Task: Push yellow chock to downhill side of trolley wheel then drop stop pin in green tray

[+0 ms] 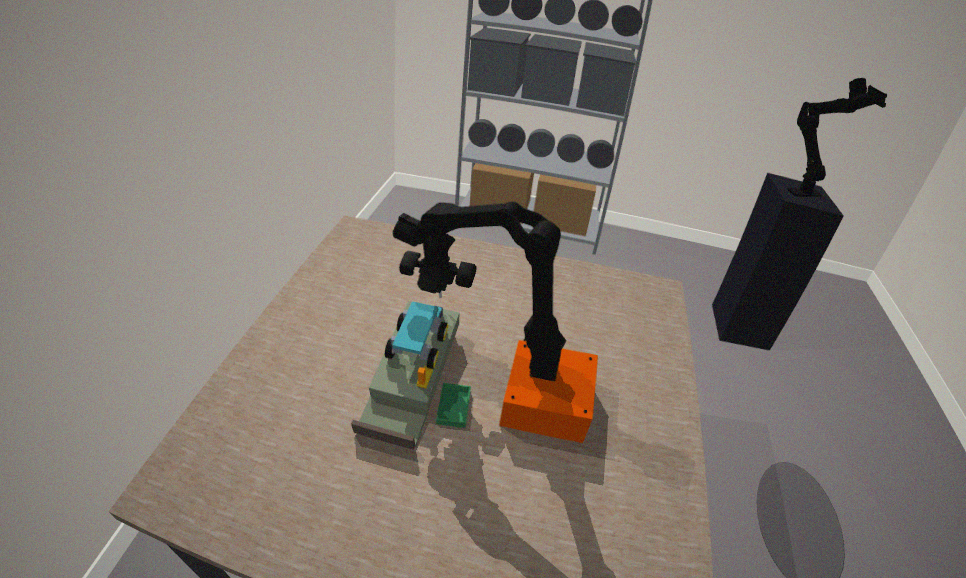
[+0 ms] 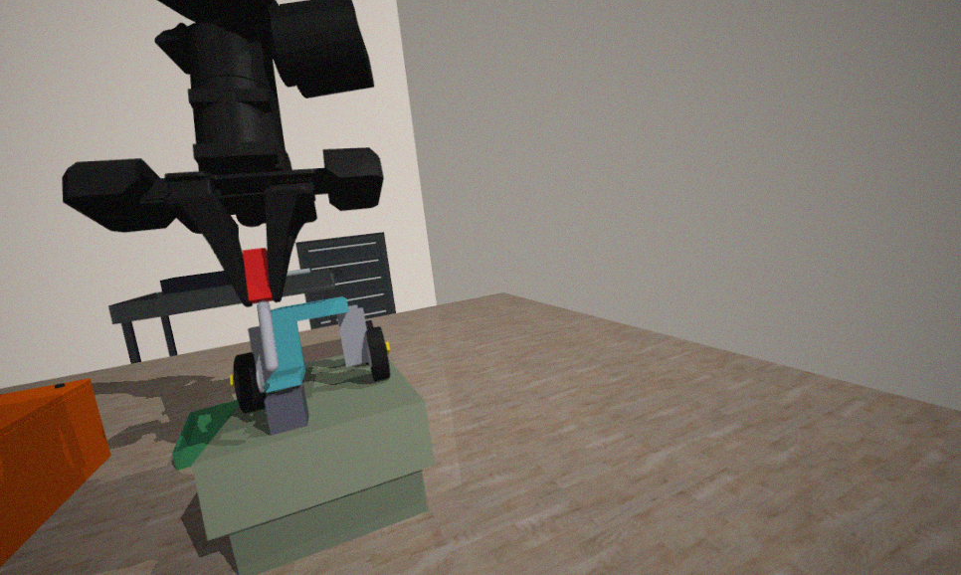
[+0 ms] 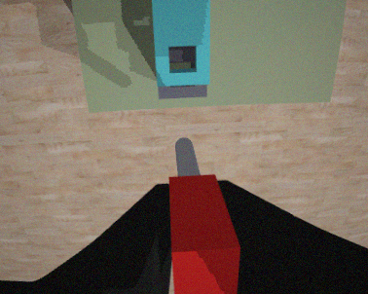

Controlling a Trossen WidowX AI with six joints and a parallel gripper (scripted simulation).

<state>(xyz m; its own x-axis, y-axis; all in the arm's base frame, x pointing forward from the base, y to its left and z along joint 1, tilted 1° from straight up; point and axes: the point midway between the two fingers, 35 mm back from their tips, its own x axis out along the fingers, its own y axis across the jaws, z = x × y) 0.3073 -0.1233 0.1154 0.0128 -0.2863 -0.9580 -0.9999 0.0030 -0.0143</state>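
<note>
The yellow chock is 30 mm behind my gripper tip, 220 mm to the left of it and 100 mm below it. From my gripper tip the other things lie so: red-headed stop pin right at my gripper tip; ramp block 20 mm ahead, 130 mm to the left, 130 mm below; blue trolley 20 mm ahead, 130 mm to the left, 70 mm below.
</note>
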